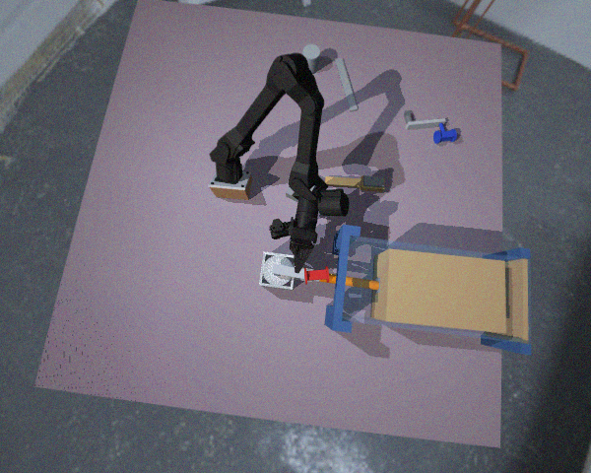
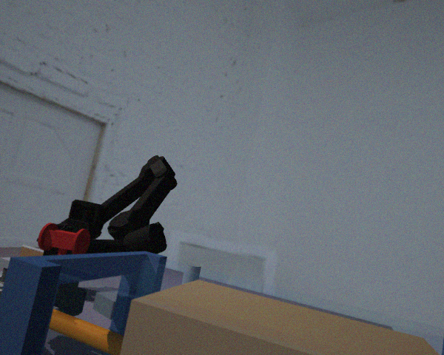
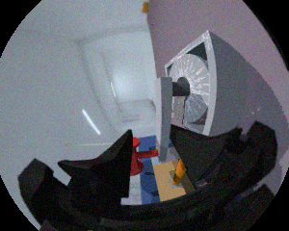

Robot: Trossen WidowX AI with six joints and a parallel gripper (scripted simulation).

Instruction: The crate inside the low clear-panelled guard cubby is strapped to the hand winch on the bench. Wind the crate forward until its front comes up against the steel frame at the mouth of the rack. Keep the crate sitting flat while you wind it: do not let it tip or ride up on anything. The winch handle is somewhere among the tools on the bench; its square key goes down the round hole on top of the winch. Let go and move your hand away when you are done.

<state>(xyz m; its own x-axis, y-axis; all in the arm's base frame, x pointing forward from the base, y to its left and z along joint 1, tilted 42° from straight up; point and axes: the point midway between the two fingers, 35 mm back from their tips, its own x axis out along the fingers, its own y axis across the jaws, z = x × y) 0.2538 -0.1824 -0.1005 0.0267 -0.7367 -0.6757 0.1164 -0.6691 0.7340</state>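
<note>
Now: the red-knobbed crank handle 1 cm below my gripper tip and 1 cm ahead of it. Also, from my gripper tip: red knob: 5 cm ahead, 2 cm above; blue steel frame: 11 cm ahead, 3 cm below, 1 cm to the left; grey block: 26 cm to the left, 12 cm below, 4 cm behind.
</note>
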